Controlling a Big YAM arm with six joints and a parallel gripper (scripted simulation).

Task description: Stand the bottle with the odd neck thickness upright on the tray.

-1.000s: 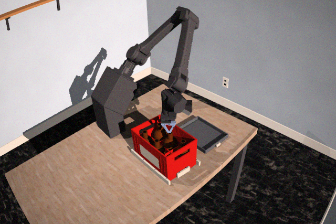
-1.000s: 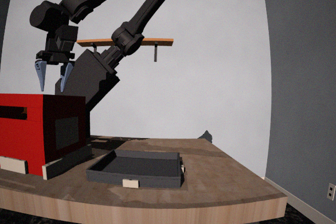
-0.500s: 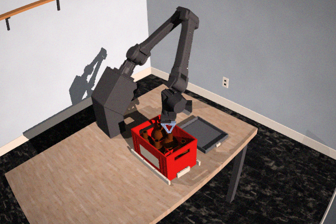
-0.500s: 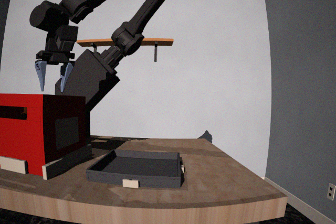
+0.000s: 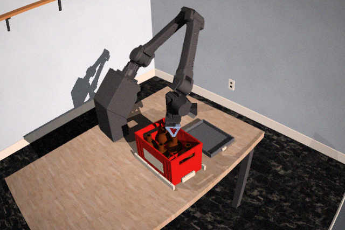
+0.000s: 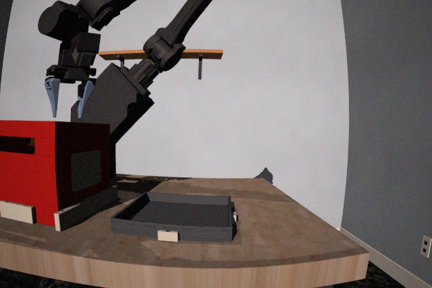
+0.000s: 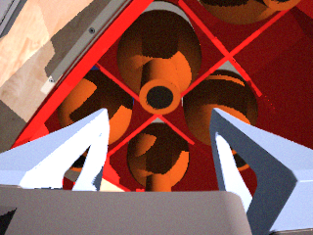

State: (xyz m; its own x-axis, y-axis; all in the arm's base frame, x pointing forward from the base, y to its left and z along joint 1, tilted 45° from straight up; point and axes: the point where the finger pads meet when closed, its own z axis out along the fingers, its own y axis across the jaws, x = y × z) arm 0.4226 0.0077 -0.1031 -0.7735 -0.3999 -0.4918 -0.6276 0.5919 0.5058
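Right now the red crate is 40 mm to the right of my hand and 110 mm below it. The rest, counted from my hand: dark grey tray 10 mm ahead, 230 mm to the left, 180 mm below.
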